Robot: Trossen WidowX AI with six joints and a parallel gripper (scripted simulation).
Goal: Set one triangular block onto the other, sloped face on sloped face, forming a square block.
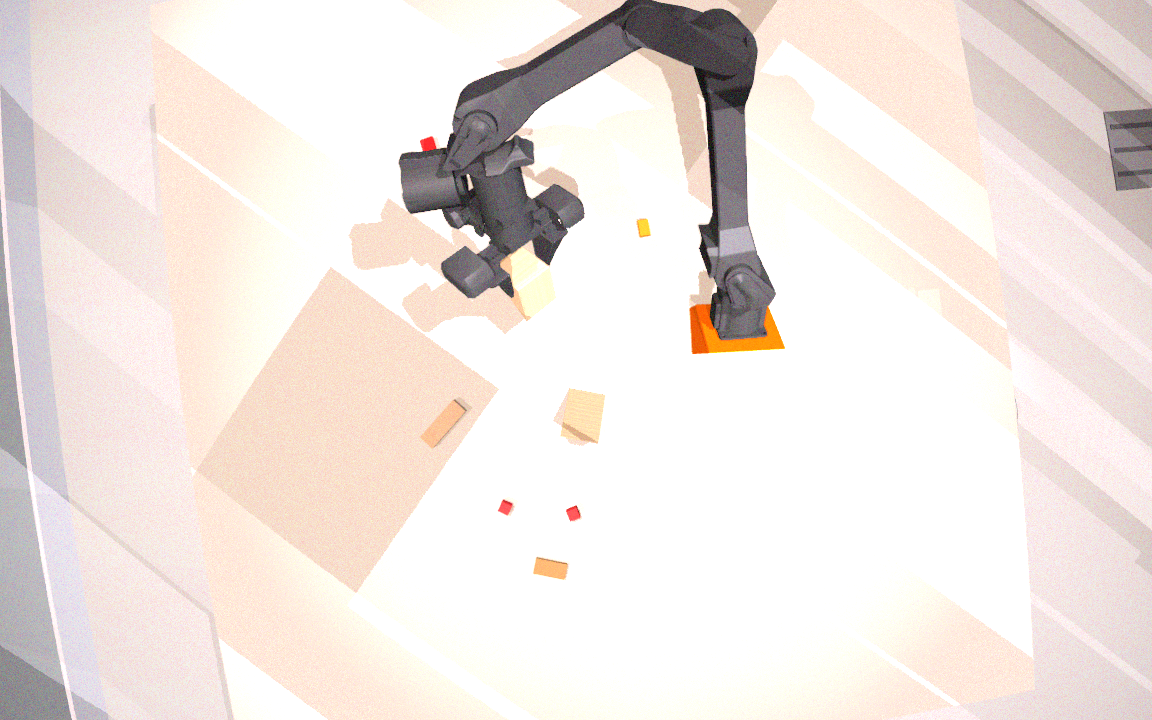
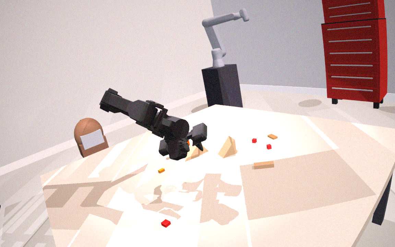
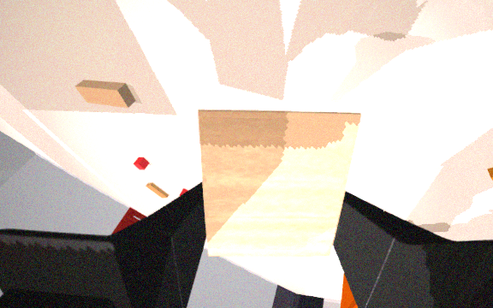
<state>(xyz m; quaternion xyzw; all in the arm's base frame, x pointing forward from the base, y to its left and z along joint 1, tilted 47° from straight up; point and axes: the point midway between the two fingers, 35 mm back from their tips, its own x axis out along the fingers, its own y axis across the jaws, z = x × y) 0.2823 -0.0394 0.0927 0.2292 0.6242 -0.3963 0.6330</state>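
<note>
Now: the wooden triangular block 60 mm behind my gripper tip, 200 mm to the left of it and 90 mm below it. From my gripper tip the other things lie so: flat wooden plank 150 mm ahead, 180 mm to the left, 100 mm below; yellow piece 170 mm behind, 80 mm to the right, 100 mm below; red cube 140 mm ahead, 240 mm to the right, 100 mm below.
</note>
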